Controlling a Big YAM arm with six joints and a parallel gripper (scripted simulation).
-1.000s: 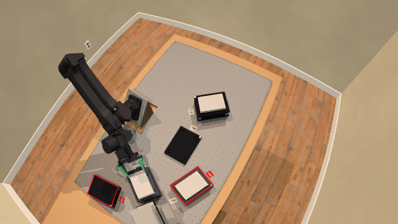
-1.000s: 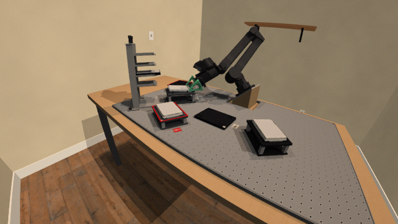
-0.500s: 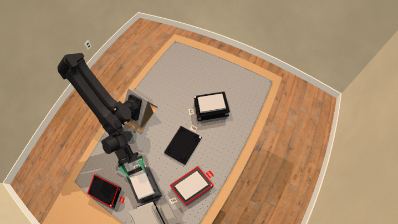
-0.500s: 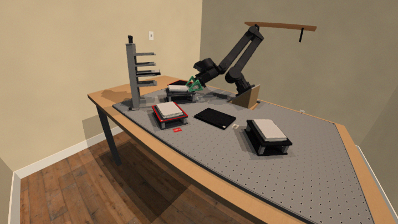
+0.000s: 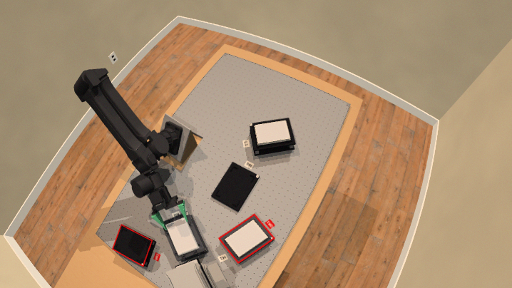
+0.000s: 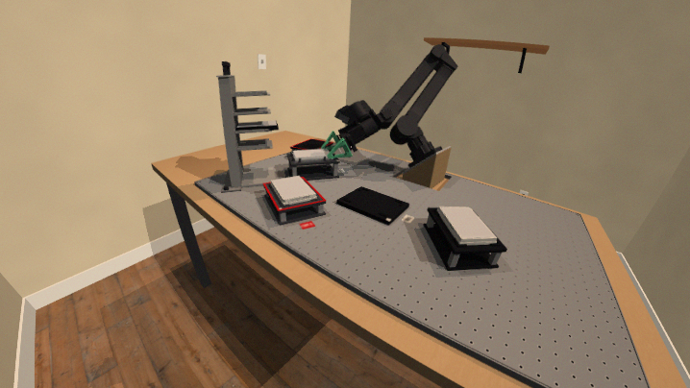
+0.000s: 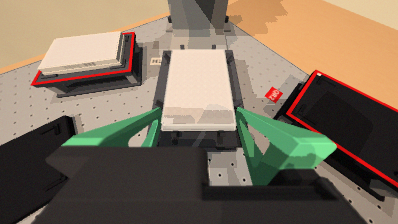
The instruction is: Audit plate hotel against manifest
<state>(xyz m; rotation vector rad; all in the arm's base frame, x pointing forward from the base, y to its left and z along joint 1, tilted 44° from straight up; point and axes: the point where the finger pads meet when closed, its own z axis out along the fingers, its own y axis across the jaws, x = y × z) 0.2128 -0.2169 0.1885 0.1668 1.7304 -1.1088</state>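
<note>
Right now my hand is 40 mm short of the grey regrip nest, 30 mm to the left of it and 20 mm above it. Round my hand: H1 deck label: 200 mm ahead, 70 mm below, 20 mm to the right; dark plate: 190 mm ahead, 130 mm to the right, 100 mm above; red-edged quarantine nest: 190 mm to the right, 130 mm behind, 40 mm below.
</note>
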